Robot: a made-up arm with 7 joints. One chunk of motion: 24 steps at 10 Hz.
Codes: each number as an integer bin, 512 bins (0 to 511) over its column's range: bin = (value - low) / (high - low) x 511, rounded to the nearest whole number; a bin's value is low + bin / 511 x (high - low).
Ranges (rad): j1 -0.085..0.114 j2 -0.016..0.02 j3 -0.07..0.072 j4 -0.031..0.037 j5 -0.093..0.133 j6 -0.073..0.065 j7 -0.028..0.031
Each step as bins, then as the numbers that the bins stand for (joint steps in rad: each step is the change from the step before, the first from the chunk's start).
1 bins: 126 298 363 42 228 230 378
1 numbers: -0.03593 0.00499 0.03087 -0.02541 0.00784 -0.01089 0.01564
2 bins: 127 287 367 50 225 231 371
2 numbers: -0.03554 0.00422 0.03198 -0.02435 0.00651 -0.01062 0.01484
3 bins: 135 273 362 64 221 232 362
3 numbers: -0.03243 0.00323 0.03059 -0.02248 0.00474 -0.01035 0.01380
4 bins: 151 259 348 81 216 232 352
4 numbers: -0.02620 0.00225 0.02670 -0.02022 0.00253 -0.01035 0.01264
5 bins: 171 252 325 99 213 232 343
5 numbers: -0.01841 0.00175 0.02031 -0.01783 0.00120 -0.01035 0.01160
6 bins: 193 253 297 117 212 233 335
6 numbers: -0.00984 0.00182 0.01253 -0.01543 0.00076 -0.01008 0.01068
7 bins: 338 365 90 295 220 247 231
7 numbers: 0.04663 0.00971 -0.04499 0.00826 0.00430 -0.00630 -0.00133
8 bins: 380 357 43 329 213 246 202
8 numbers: 0.06298 0.00915 -0.05805 0.01278 0.00120 -0.00657 -0.00468
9 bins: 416 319 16 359 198 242 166
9 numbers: 0.07700 0.00647 -0.06555 0.01677 -0.00543 -0.00765 -0.00883
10 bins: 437 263 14 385 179 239 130
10 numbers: 0.08518 0.00253 -0.06611 0.02023 -0.01383 -0.00846 -0.01299
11 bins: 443 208 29 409 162 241 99
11 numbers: 0.08752 -0.00135 -0.06194 0.02343 -0.02135 -0.00792 -0.01657
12 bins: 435 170 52 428 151 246 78
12 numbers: 0.08440 -0.00402 -0.05555 0.02595 -0.02622 -0.00657 -0.01899
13 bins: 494 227 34 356 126 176 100
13 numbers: 0.10738 -0.00001 -0.06055 0.01637 -0.03727 -0.02547 -0.01645
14 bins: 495 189 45 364 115 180 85
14 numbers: 0.10777 -0.00268 -0.05750 0.01744 -0.04214 -0.02439 -0.01819
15 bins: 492 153 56 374 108 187 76
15 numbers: 0.10660 -0.00522 -0.05444 0.01877 -0.04523 -0.02250 -0.01923
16 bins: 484 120 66 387 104 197 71
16 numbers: 0.10349 -0.00755 -0.05166 0.02050 -0.04700 -0.01980 -0.01980
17 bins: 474 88 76 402 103 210 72
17 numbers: 0.09959 -0.00980 -0.04888 0.02250 -0.04745 -0.01629 -0.01969
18 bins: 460 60 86 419 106 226 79
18 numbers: 0.09414 -0.01177 -0.04610 0.02476 -0.04612 -0.01197 -0.01888
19 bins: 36 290 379 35 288 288 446
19 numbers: -0.07098 0.00443 0.03532 -0.02634 0.03437 0.00478 0.02350
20 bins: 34 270 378 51 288 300 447
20 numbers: -0.07176 0.00302 0.03504 -0.02421 0.03437 0.00802 0.02361
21 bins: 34 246 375 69 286 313 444
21 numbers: -0.07176 0.00133 0.03421 -0.02182 0.03349 0.01153 0.02326
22 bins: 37 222 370 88 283 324 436
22 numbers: -0.07059 -0.00036 0.03282 -0.01929 0.03216 0.01450 0.02234
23 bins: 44 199 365 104 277 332 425
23 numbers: -0.06786 -0.00198 0.03143 -0.01716 0.02951 0.01666 0.02107
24 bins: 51 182 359 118 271 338 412
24 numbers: -0.06514 -0.00318 0.02976 -0.01530 0.02686 0.01828 0.01957
